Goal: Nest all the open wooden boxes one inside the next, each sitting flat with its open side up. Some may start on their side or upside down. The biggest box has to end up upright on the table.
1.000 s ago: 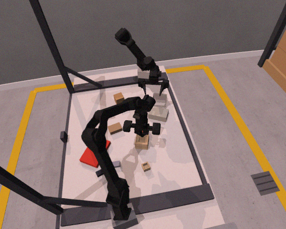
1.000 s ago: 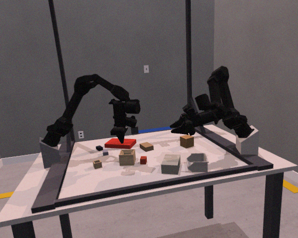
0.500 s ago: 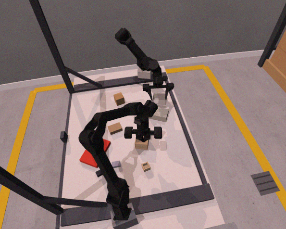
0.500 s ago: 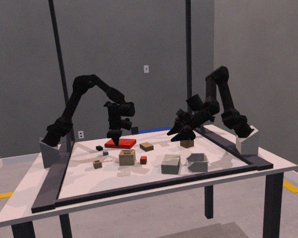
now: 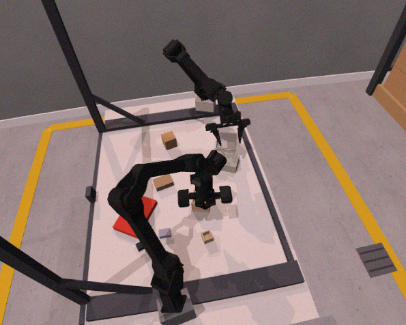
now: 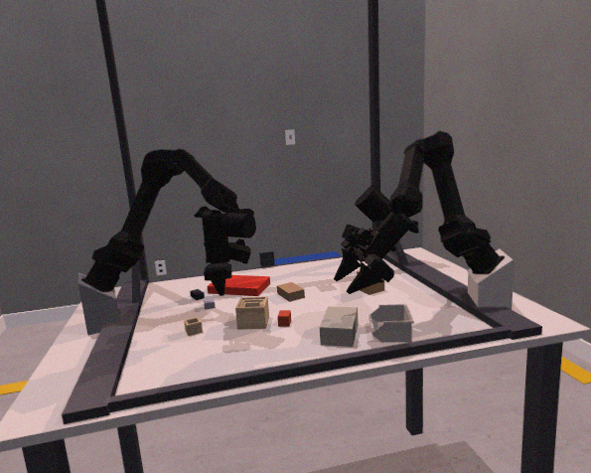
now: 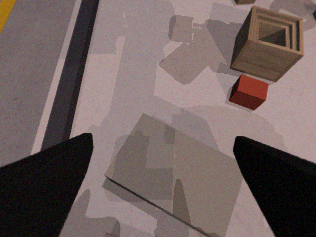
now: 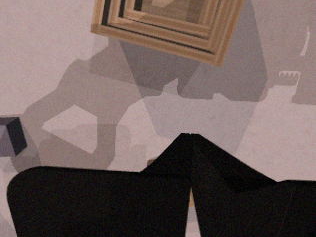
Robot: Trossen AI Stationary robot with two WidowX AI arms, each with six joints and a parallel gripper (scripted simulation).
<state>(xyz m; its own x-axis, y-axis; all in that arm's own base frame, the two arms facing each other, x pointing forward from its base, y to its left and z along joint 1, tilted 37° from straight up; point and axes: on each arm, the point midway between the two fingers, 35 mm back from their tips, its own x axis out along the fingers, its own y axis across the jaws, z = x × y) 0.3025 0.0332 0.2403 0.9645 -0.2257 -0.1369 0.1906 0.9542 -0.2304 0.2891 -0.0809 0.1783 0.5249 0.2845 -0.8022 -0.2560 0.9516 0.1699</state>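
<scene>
My left hand is 1 cm past the grey open box, 9 cm to the right of it and 13 cm above it. From my left hand the other things lie so: grey closed block (1 cm behind, 3 cm to the right, 13 cm below); red cube (9 cm behind, 17 cm to the right, 14 cm below); brown cube (29 cm behind, 8 cm to the left, 12 cm below).
</scene>
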